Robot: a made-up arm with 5 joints.
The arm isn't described. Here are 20 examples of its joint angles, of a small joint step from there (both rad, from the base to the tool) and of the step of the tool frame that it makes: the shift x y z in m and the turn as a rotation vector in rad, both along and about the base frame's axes.
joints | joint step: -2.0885 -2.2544 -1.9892 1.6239 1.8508 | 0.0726 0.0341 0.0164 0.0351 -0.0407
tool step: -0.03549 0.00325 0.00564 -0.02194 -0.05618 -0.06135
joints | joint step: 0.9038 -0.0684 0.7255 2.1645 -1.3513 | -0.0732 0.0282 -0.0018 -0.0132 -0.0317
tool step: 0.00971 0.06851 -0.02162 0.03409 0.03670 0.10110
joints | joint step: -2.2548 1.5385 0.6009 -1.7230 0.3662 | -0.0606 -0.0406 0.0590 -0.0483 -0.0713
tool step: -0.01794 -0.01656 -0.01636 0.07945 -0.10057 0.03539
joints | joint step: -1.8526 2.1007 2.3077 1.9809 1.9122 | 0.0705 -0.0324 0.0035 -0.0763 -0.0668
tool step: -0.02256 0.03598 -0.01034 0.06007 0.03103 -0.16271
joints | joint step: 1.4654 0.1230 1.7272 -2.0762 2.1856 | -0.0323 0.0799 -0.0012 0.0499 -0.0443
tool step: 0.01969 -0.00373 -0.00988 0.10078 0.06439 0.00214
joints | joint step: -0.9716 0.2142 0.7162 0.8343 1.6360 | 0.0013 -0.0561 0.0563 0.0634 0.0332
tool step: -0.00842 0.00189 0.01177 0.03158 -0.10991 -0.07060
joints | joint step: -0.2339 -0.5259 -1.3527 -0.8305 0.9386 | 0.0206 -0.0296 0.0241 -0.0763 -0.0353
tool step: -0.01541 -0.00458 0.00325 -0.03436 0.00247 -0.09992
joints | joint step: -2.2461 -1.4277 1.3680 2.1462 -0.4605 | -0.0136 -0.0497 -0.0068 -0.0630 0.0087
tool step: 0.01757 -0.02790 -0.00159 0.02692 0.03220 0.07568
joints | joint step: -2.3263 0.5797 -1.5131 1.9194 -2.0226 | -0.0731 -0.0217 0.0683 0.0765 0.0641
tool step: -0.01964 -0.04755 -0.00257 0.00513 0.00137 -0.07668
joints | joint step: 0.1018 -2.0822 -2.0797 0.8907 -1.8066 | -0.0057 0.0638 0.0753 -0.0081 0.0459
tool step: 0.02277 0.02577 -0.02144 0.09853 0.02458 0.06213
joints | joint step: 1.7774 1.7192 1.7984 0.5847 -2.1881 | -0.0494 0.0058 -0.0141 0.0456 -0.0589
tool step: 0.03532 0.01515 0.00894 -0.04095 -0.04889 0.09663
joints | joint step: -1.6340 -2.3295 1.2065 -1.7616 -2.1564 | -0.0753 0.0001 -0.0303 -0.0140 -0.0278
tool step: 0.04194 0.00676 0.00469 -0.00933 -0.01076 0.08117
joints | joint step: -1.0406 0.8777 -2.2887 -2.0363 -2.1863 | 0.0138 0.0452 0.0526 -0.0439 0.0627
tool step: -0.00924 0.00686 -0.00035 -0.04979 -0.00578 0.02911
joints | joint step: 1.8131 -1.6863 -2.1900 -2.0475 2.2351 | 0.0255 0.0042 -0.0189 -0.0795 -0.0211
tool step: -0.01089 -0.02350 0.00459 -0.05086 0.00701 -0.08335
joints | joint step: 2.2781 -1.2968 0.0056 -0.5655 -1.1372 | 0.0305 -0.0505 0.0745 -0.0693 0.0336
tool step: -0.00662 -0.01235 0.02961 -0.01657 -0.04896 -0.06813
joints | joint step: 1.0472 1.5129 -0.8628 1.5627 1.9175 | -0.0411 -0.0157 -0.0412 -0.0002 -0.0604
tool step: 0.00891 0.00092 -0.01478 0.03951 -0.09461 0.04758
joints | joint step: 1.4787 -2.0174 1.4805 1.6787 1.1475 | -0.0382 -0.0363 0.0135 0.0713 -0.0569
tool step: -0.02695 0.02155 -0.00082 -0.03458 0.00233 -0.04511
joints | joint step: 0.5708 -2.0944 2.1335 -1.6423 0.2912 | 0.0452 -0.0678 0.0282 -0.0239 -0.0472
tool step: -0.01906 0.02178 -0.02798 -0.00013 -0.09338 0.01347
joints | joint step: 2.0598 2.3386 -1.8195 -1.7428 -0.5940 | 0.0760 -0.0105 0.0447 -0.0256 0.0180
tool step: 0.00054 -0.00595 0.00279 -0.01036 0.00809 -0.03877
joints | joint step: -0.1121 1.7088 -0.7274 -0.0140 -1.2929 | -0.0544 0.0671 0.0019 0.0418 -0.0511
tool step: -0.01539 0.00821 -0.01326 -0.02235 0.06732 -0.01036
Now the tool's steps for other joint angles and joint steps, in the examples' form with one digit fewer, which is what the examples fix.
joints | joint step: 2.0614 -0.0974 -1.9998 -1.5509 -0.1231 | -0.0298 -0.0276 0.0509 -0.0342 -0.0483
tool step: 0.0280 0.0171 0.0027 -0.0270 0.0368 -0.0723
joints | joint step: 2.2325 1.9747 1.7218 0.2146 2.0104 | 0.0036 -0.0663 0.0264 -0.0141 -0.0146
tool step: -0.0197 -0.0193 0.0063 -0.0491 0.0714 -0.0059
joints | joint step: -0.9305 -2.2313 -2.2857 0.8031 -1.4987 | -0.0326 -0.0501 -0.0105 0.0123 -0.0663
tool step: 0.0100 -0.0132 -0.0032 -0.0126 -0.0304 -0.0206
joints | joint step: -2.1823 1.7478 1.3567 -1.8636 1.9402 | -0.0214 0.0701 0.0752 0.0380 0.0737
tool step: 0.0260 -0.0096 0.0021 -0.0373 -0.0231 0.0554
